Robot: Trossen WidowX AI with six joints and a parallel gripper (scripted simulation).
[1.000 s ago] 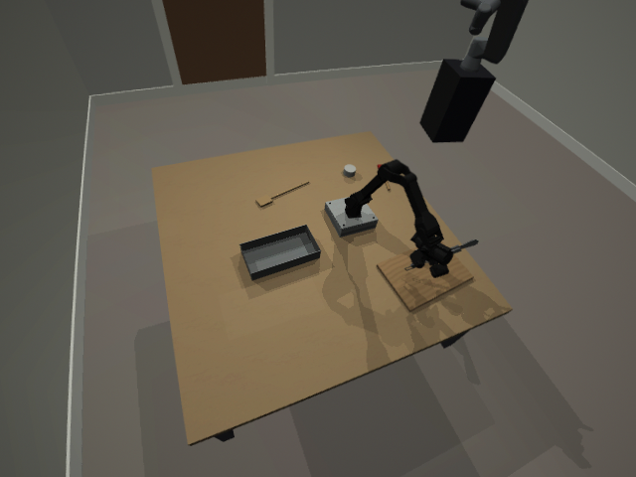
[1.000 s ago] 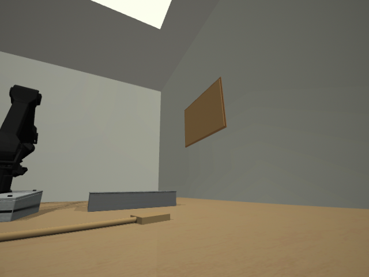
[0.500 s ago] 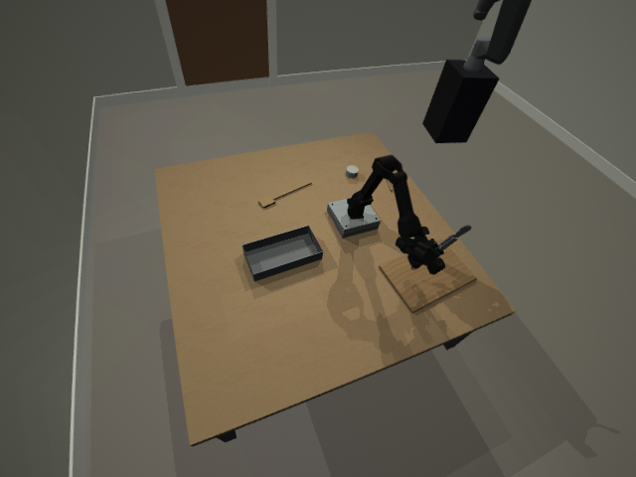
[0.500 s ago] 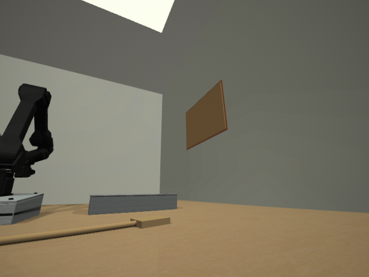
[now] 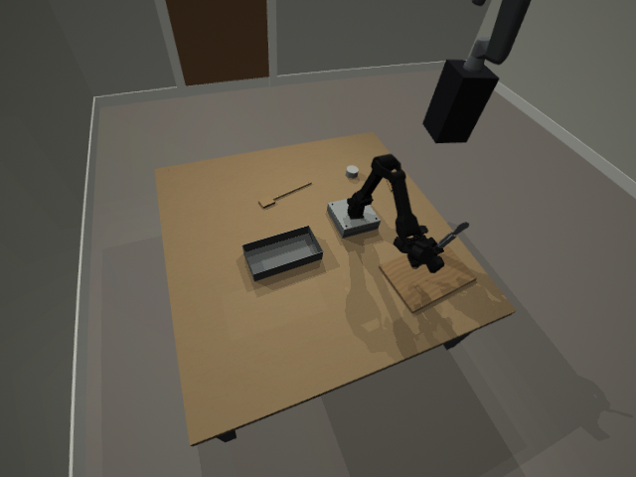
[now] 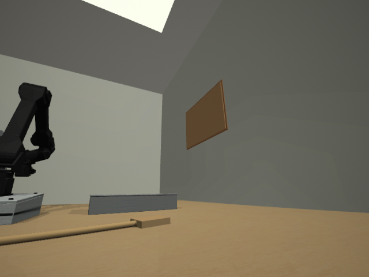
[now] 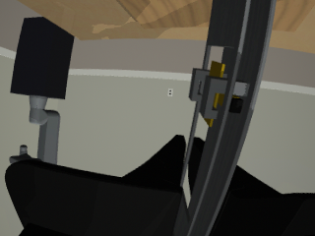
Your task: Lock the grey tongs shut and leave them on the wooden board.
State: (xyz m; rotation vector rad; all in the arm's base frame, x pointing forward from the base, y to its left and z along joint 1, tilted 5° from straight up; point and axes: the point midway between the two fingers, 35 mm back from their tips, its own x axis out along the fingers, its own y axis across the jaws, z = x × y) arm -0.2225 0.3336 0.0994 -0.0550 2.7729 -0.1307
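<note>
Right now the wooden board is 160 mm below my gripper tip. From my gripper tip the other things lie so: small white cylinder (180 mm ahead, 660 mm to the right, 150 mm below); then roasting tin (610 mm ahead, 170 mm to the right, 140 mm below); then red-tipped brush (10 mm behind, 640 mm to the right, 170 mm below).
</note>
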